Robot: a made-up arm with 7 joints.
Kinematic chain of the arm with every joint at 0, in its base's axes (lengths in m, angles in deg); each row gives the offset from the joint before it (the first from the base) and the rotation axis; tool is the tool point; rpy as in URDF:
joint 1: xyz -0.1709 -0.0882 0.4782 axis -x
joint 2: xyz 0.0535 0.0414 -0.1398 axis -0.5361 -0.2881 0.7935
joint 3: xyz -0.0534 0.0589 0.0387 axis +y
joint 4: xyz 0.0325 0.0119 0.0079 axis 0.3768 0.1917 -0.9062
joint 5: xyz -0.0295 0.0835 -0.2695 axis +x
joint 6: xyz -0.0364 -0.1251 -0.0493 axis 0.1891 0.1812 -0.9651
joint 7: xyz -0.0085 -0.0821 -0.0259 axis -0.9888 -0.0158 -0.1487
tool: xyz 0.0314 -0.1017 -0.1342 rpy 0 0 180
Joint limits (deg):
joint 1: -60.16..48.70
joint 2: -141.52..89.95
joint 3: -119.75..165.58
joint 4: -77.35..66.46
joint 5: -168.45..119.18
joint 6: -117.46..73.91
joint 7: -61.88..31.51
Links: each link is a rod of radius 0.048 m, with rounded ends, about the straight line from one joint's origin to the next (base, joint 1, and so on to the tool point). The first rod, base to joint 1, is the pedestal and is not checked.
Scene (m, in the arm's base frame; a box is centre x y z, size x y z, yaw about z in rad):
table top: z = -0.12
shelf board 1: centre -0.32 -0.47 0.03 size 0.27 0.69 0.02 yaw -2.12
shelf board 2: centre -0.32 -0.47 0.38 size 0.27 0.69 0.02 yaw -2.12
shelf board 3: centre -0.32 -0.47 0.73 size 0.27 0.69 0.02 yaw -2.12
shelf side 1: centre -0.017 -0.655 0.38 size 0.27 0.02 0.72 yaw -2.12
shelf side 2: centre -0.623 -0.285 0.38 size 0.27 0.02 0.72 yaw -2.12
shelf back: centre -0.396 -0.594 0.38 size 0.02 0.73 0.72 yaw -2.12
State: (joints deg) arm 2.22 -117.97 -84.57 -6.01 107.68 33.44 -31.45
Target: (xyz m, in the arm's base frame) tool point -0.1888 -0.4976 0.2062
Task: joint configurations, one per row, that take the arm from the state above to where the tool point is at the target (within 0.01 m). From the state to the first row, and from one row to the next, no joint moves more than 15 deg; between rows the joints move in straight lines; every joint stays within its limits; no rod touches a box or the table.
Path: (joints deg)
1: -1.43 -112.18 -87.37 -7.68 93.32 33.11 -34.49
2: -5.08 -106.40 -90.18 -9.35 78.96 32.78 -37.54
3: -8.73 -100.61 -92.98 -11.02 64.60 32.45 -40.58
4: -12.39 -94.82 -95.79 -12.69 50.23 32.12 -43.62
5: -16.04 -89.03 -98.59 -14.36 35.87 31.79 -46.67
6: -19.69 -83.25 -101.40 -16.03 21.51 31.46 -49.71
7: -23.34 -77.46 -104.20 -17.70 7.15 31.13 -52.75
8: -26.99 -71.67 -107.01 -19.37 -7.21 30.80 -55.79
9: -30.64 -65.88 -109.81 -21.04 -21.57 30.47 -58.84
10: -34.29 -60.10 -112.62 -22.72 -35.94 30.14 -61.88
11: -27.76 -69.73 -114.40 -27.55 -23.45 30.55 -61.88
12: -21.22 -79.37 -116.18 -32.39 -10.96 30.96 -61.88
13: -14.69 -89.00 -117.97 -37.23 1.52 31.37 -61.88
14: -8.15 -98.63 -119.75 -42.07 14.01 31.78 -61.88

